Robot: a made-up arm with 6 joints. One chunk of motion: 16 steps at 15 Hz.
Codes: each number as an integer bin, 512 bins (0 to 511) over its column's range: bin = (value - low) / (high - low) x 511, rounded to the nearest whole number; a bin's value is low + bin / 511 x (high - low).
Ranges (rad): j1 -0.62..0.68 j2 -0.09..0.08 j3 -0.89..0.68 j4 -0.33..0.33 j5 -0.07..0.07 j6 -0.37..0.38
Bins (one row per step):
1: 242 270 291 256 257 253
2: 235 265 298 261 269 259
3: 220 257 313 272 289 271
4: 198 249 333 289 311 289
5: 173 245 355 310 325 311
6: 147 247 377 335 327 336
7: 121 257 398 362 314 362
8: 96 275 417 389 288 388
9: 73 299 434 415 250 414
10: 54 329 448 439 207 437
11: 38 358 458 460 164 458
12: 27 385 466 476 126 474
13: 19 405 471 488 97 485
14: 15 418 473 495 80 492
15: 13 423 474 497 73 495
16: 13 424 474 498 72 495
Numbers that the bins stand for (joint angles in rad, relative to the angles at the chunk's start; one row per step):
1: -0.0043 -0.0002 0.0041 0.0006 0.0004 0.0013
2: -0.0222 -0.0018 0.0256 0.0071 0.0037 0.0101
3: -0.0603 -0.0045 0.0717 0.0213 0.0092 0.0277
4: -0.1163 -0.0072 0.1331 0.0433 0.0152 0.0542
5: -0.1799 -0.0085 0.2007 0.0704 0.0190 0.0865
6: -0.2460 -0.0078 0.2683 0.1027 0.0196 0.1232
7: -0.3122 -0.0045 0.3328 0.1376 0.0160 0.1613
8: -0.3758 0.0015 0.3912 0.1724 0.0089 0.1995
9: -0.4343 0.0095 0.4434 0.2060 -0.0015 0.2376
10: -0.4826 0.0195 0.4864 0.2370 -0.0133 0.2714
11: -0.5233 0.0291 0.5172 0.2641 -0.0251 0.3022
12: -0.5513 0.0381 0.5417 0.2848 -0.0355 0.3257
13: -0.5717 0.0447 0.5571 0.3003 -0.0434 0.3418
14: -0.5818 0.0491 0.5632 0.3093 -0.0481 0.3521
15: -0.5869 0.0507 0.5663 0.3119 -0.0500 0.3565
16: -0.5869 0.0511 0.5663 0.3132 -0.0503 0.3565

